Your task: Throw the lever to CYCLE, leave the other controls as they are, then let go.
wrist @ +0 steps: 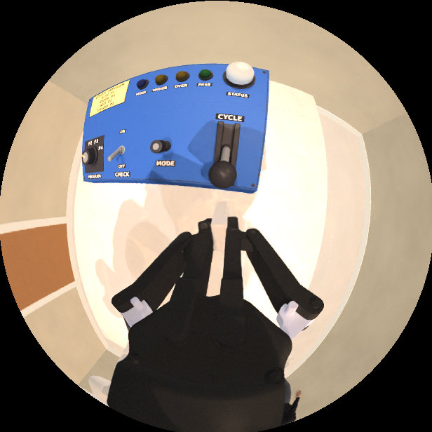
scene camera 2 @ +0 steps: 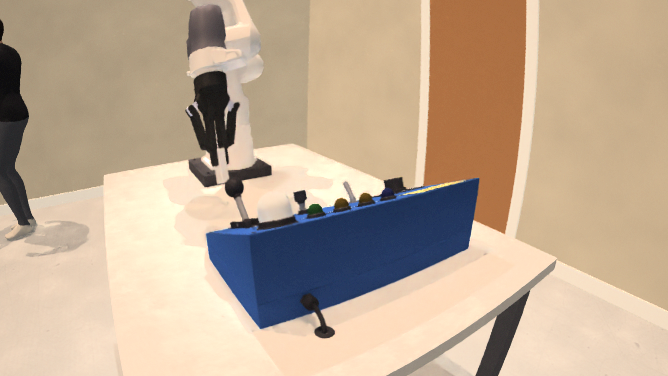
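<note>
The lever (scene camera 2: pixel 242 207) (wrist: pixel 222 174) has a black ball knob and a grey shaft. In the wrist view it leans to the near end of its slot, away from the CYCLE label (wrist: pixel 230 118). My gripper (scene camera 2: pixel 222 175) (wrist: pixel 222 210) is shut with nothing between its fingers. Its pale fingertips are on the robot-base side of the knob, with a small gap in the wrist view. The blue control box (scene camera 2: pixel 365 240) (wrist: pixel 190 117) also carries the MODE knob (scene camera 2: pixel 300 196) (wrist: pixel 159 146), the CHECK toggle (scene camera 2: pixel 349 191) (wrist: pixel 116 153), tilted towards OFF, and the PROGRAM knob (scene camera 2: pixel 394 184) (wrist: pixel 89 156).
A white STATUS dome (scene camera 2: pixel 274 207) (wrist: pixel 240 73) stands beyond the lever slot, beside a row of small coloured lamps, including the green PASS lamp (scene camera 2: pixel 315 210) (wrist: pixel 205 74). A black cable (scene camera 2: pixel 320 317) leaves the box's back. The box stands on the pale table (scene camera 2: pixel 160 300). A person (scene camera 2: pixel 11 100) stands at the left.
</note>
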